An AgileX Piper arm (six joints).
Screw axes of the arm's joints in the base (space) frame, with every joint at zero. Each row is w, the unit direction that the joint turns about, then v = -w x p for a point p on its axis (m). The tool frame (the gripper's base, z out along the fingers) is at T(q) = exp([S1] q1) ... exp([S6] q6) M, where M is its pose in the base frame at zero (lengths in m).
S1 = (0, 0, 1, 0.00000, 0.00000, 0.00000)
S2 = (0, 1, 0, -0.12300, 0.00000, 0.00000)
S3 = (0, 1, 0, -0.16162, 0.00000, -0.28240)
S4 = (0.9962, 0, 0.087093, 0.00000, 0.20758, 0.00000)
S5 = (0, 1, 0, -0.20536, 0.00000, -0.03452)
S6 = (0.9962, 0, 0.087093, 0.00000, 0.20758, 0.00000)
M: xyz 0.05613 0.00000 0.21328 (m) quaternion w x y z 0.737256 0 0.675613 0
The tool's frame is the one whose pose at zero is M.
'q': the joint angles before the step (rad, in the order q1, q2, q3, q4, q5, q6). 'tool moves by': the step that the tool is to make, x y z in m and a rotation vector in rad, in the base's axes. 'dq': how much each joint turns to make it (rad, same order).
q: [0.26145, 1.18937, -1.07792, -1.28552, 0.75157, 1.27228]
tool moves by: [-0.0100, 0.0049, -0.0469, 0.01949, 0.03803, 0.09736]
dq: [0.00028, -0.04571, 0.20349, -0.10264, -0.12639, 0.15651]
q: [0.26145, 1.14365, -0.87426, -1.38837, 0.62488, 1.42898]
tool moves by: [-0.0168, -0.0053, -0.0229, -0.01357, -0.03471, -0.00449]
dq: [0.00007, -0.05568, 0.14081, -0.18126, -0.00123, 0.19785]
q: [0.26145, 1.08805, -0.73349, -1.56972, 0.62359, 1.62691]
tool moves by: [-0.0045, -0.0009, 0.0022, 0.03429, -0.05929, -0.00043]
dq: [0.00007, -0.02183, 0.01952, -0.07182, -0.00198, 0.10968]
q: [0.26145, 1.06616, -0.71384, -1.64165, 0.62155, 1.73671]
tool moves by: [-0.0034, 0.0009, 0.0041, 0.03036, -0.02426, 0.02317]
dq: [-0.00213, -0.02120, 0.00008, -0.00172, -0.02950, 0.02154]
